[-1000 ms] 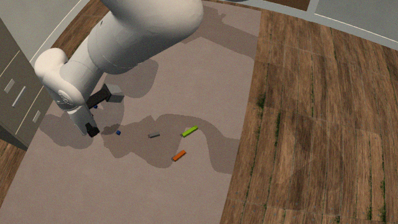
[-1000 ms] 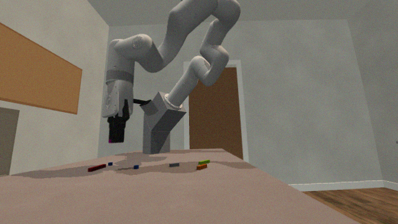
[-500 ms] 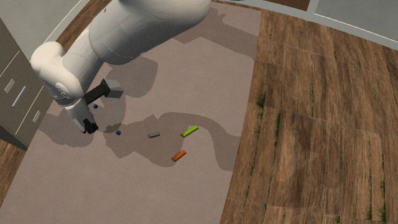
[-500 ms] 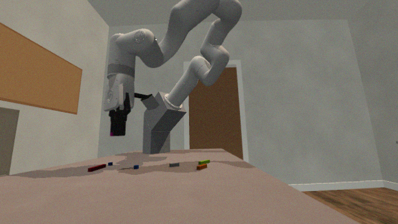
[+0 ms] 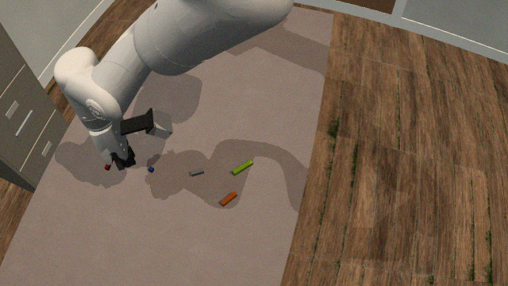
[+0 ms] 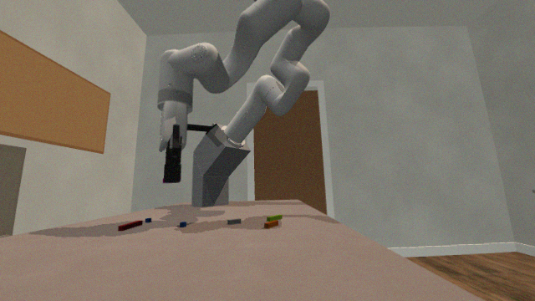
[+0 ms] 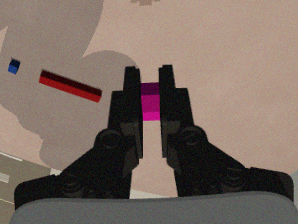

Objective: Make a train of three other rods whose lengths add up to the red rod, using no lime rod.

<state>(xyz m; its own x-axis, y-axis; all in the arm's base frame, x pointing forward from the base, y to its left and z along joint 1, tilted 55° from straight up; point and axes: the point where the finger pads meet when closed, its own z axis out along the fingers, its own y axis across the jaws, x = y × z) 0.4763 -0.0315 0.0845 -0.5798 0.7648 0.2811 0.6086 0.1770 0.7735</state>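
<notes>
The grey rod lies 80 mm behind my hand, 110 mm to the left of it and 110 mm below it. From my hand the other things lie so: orange rod: 60 mm behind, 210 mm to the left, 110 mm below; then magenta rod: 10 mm ahead, 10 mm to the right, 20 mm below; then red rod: 10 mm behind, 110 mm to the right, 110 mm below.
</notes>
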